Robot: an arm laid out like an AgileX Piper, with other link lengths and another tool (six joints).
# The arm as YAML. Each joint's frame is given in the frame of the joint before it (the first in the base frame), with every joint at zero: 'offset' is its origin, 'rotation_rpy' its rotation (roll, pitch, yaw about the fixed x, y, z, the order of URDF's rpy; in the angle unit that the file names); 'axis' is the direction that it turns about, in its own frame. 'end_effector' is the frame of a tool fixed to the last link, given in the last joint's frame.
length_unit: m
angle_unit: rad
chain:
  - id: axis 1
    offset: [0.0, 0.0, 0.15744]
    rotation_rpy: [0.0, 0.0, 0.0]
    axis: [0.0, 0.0, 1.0]
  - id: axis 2
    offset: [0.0, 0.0, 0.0]
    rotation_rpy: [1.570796, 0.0, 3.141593]
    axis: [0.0, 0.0, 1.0]
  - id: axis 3
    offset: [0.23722, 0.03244, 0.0]
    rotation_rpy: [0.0, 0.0, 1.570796]
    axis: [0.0, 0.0, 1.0]
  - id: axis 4
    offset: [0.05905, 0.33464, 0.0]
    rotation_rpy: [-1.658, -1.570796, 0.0]
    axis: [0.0, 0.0, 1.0]
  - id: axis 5
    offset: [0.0, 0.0, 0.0]
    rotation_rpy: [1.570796, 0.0, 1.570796]
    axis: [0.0, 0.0, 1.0]
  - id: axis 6
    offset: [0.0, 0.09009, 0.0]
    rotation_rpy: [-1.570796, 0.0, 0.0]
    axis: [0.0, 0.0, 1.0]
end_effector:
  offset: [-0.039, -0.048, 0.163]
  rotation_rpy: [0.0, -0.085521, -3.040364]
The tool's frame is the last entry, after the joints.
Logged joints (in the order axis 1, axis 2, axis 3, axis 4, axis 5, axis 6), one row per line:
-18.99 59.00 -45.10 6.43 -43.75 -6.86
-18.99 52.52 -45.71 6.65 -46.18 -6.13
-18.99 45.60 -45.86 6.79 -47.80 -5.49
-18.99 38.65 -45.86 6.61 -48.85 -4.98
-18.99 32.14 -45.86 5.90 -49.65 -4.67
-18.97 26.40 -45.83 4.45 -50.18 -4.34
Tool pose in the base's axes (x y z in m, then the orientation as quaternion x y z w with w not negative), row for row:
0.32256 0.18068 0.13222 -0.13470 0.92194 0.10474 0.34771
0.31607 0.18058 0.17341 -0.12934 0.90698 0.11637 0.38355
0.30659 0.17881 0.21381 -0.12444 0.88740 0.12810 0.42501
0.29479 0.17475 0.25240 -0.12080 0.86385 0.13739 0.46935
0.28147 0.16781 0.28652 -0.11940 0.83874 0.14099 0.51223
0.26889 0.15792 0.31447 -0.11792 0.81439 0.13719 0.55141
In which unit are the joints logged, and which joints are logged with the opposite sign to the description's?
The joints are logged in degrees. Opposite sign: axis 1, axis 5.
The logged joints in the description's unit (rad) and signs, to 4 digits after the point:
0.3314 1.0297 -0.7871 0.1122 0.7636 -0.1197
0.3314 0.9166 -0.7978 0.1161 0.8060 -0.1070
0.3314 0.7959 -0.8004 0.1185 0.8343 -0.0958
0.3314 0.6746 -0.8004 0.1154 0.8526 -0.0869
0.3314 0.5609 -0.8004 0.1030 0.8666 -0.0815
0.3311 0.4608 -0.7999 0.0777 0.8758 -0.0757

